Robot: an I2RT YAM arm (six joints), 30 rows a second.
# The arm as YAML. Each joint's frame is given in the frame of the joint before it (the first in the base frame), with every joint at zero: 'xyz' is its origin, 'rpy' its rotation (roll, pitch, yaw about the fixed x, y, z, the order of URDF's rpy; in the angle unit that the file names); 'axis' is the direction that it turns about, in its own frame. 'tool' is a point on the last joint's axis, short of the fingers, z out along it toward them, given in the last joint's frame.
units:
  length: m
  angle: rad
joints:
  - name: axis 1
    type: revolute
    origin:
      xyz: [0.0, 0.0, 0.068]
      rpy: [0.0, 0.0, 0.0]
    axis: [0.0, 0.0, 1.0]
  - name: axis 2
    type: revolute
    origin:
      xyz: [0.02, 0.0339, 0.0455]
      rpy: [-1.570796, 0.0, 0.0]
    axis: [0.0, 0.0, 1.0]
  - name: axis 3
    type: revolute
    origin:
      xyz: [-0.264, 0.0, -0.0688]
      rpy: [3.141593, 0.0, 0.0]
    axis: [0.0, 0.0, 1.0]
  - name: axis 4
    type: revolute
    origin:
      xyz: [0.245, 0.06, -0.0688]
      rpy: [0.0, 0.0, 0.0]
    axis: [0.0, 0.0, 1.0]
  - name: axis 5
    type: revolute
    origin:
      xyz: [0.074, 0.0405, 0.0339]
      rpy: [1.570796, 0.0, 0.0]
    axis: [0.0, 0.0, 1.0]
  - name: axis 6
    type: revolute
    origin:
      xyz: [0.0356, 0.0, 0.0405]
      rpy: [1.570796, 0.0, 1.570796]
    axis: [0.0, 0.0, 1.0]
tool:
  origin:
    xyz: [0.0, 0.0, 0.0]
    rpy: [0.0, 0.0, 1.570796]
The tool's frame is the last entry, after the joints.
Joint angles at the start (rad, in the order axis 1, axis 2, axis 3, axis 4, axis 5, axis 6):
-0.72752, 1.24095, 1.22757, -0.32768, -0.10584, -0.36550
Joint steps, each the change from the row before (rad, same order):
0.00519, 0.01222, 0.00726, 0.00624, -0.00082, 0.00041
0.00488, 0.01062, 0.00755, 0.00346, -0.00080, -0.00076
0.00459, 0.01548, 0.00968, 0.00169, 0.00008, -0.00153
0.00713, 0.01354, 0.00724, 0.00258, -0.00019, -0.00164
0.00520, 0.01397, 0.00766, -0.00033, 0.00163, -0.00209
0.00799, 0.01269, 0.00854, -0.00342, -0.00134, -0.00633
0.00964, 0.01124, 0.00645, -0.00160, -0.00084, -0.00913
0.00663, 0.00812, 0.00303, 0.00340, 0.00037, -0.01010
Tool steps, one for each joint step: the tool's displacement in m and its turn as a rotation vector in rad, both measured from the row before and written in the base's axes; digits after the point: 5 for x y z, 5 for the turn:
0.00352, -0.00110, -0.00006, -0.00033, -0.00136, 0.00583
0.00307, -0.00079, 0.00015, -0.00065, -0.00006, 0.00589
0.00393, -0.00165, -0.00065, 0.00149, 0.00394, 0.00502
0.00411, -0.00074, -0.00093, 0.00119, 0.00365, 0.00786
0.00372, -0.00119, -0.00126, 0.00223, 0.00652, 0.00438
0.00397, -0.00011, -0.00095, 0.00026, 0.00877, 0.01145
0.00407, 0.00051, -0.00112, -0.00289, 0.00937, 0.01366
0.00301, 0.00017, -0.00093, -0.00701, 0.00644, 0.00990

